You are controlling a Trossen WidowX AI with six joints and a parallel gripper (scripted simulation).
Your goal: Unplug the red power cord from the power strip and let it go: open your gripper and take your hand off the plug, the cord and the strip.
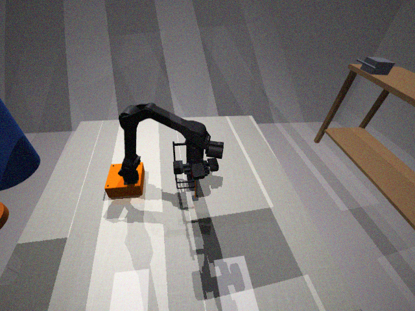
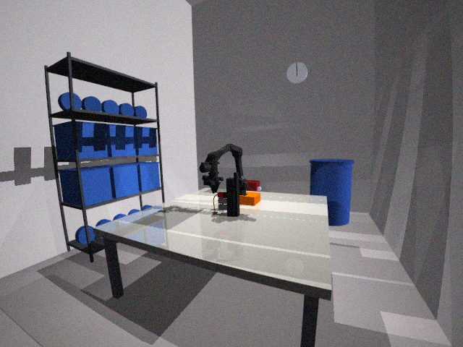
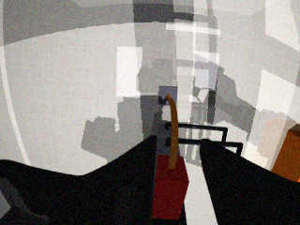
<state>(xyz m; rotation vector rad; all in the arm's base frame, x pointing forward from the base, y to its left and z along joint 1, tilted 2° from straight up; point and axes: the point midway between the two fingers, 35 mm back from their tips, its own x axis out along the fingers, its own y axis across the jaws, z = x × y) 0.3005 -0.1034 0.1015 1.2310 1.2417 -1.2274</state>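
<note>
The red plug is 70 mm to the left of my gripper tip.
</note>
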